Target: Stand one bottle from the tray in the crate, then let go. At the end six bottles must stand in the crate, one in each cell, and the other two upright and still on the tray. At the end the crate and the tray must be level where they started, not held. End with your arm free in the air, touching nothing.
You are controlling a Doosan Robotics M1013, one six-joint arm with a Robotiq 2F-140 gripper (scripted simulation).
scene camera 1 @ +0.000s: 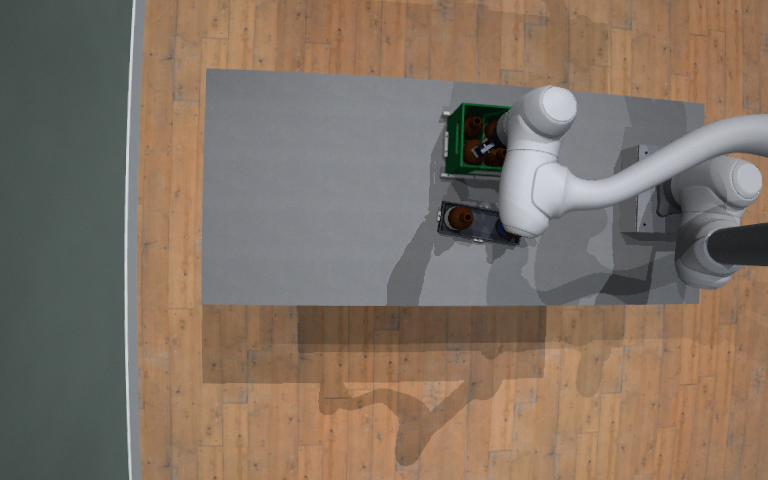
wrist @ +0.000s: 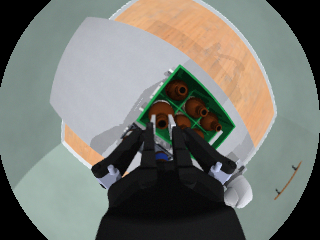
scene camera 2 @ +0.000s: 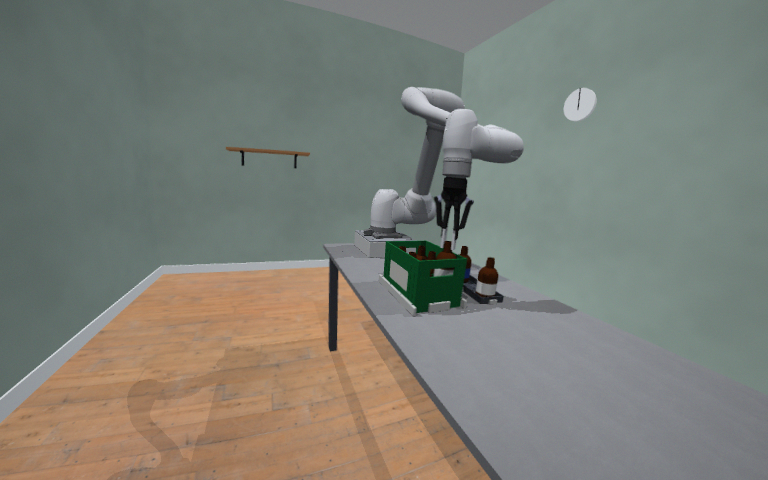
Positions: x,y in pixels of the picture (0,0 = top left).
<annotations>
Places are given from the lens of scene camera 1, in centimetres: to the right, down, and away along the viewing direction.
green crate [scene camera 1: 454,160]: 21, -24, 129
dark tray [scene camera 1: 484,224]: 33, -5, 141
</annotations>
